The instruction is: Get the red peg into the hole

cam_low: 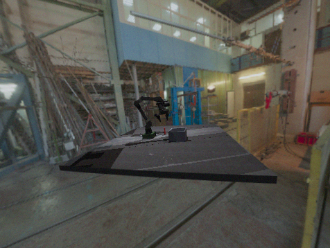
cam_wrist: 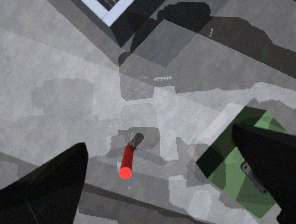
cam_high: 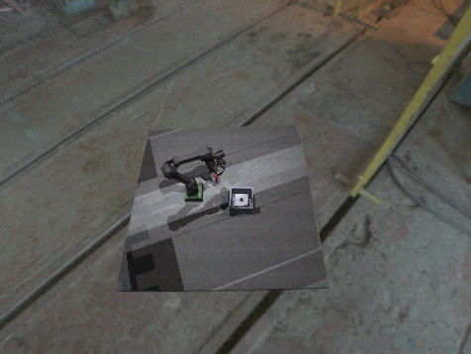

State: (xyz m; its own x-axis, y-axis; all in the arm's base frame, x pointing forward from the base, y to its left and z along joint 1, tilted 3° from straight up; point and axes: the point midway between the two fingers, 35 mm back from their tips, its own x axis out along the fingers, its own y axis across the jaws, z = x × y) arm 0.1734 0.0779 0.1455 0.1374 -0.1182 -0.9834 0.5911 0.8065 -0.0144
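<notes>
Right now the red peg is 30 mm behind my gripper tip, 70 mm to the left of it and 130 mm below it. Round my gripper tip: grey box: 180 mm ahead, 100 mm to the right, 150 mm below.
</notes>
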